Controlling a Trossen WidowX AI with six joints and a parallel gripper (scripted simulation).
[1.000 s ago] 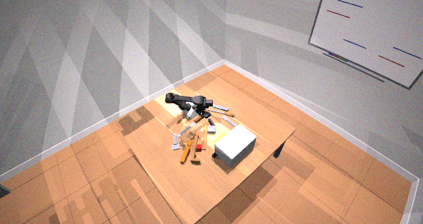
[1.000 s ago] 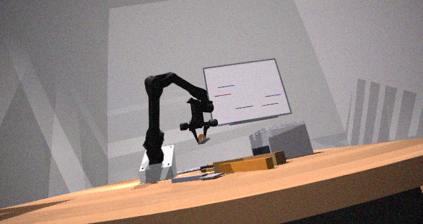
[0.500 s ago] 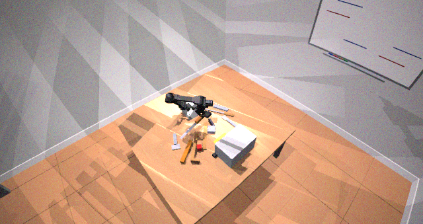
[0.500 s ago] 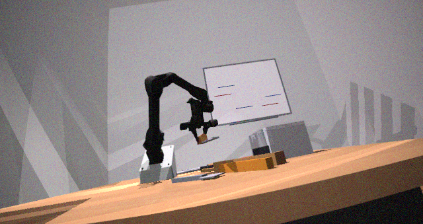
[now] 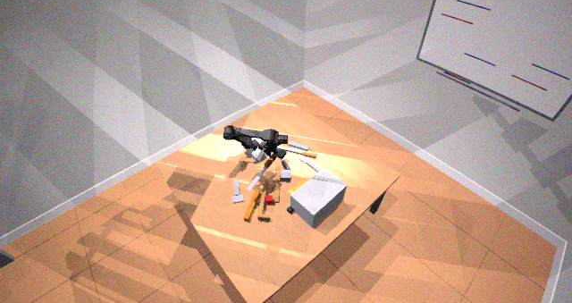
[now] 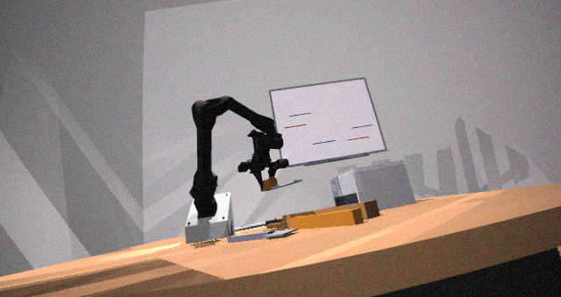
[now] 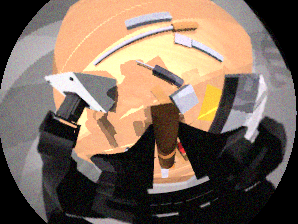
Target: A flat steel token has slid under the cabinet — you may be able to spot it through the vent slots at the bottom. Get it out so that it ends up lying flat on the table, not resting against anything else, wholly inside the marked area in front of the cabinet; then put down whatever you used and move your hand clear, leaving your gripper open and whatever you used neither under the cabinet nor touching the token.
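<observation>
Right now my gripper tip is 13 cm above the grey block, 9 cm short of it and 4 cm to the right of it. From my gripper tip the other things lie so: orange bar (27 cm to the right, 14 cm ahead, 13 cm below); thin wooden stick (14 cm below, 10 cm ahead, 4 cm to the right); red block (18 cm ahead, 16 cm to the right, 12 cm below).
</observation>
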